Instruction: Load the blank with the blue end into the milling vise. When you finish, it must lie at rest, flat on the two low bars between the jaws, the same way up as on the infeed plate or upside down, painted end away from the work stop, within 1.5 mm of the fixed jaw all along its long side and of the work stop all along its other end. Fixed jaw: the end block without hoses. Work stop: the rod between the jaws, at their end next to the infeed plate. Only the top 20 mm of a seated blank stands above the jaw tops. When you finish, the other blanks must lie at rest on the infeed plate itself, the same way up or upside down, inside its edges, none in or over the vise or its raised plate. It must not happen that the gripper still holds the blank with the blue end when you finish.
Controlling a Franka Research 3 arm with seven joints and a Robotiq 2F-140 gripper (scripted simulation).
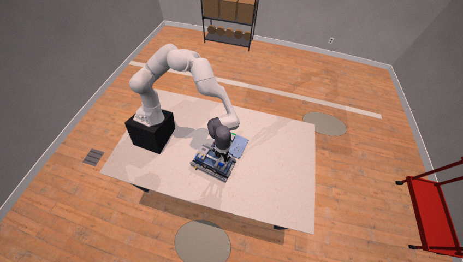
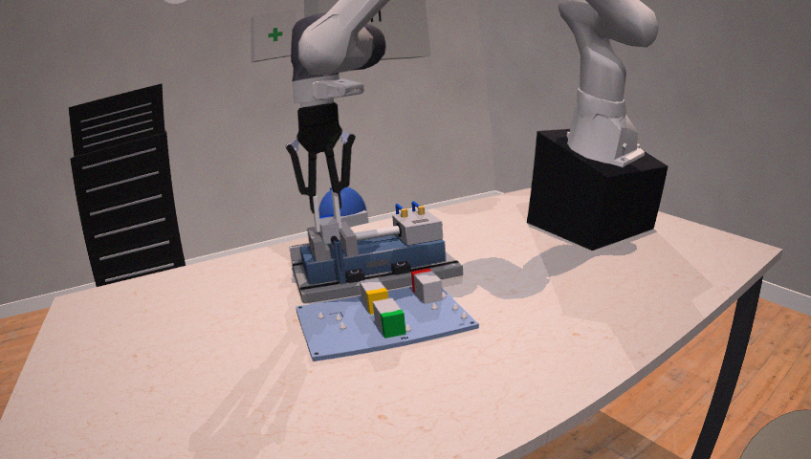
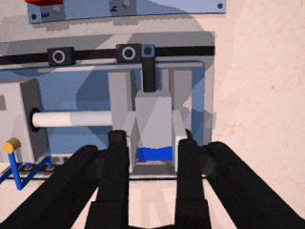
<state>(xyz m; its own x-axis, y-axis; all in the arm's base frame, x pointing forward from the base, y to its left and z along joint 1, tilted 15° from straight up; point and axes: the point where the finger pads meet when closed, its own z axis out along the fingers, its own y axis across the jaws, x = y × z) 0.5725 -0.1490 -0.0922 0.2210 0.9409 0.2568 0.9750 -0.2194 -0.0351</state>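
Right now my hand is 3 cm above the blue-ended blank. From my hand the other things lie so: moving jaw (3 cm behind, 1 cm to the left, 6 cm below); then black work stop rod (1 cm ahead, 5 cm to the left, 5 cm below); then fixed jaw (3 cm ahead, 1 cm to the right, 6 cm below).
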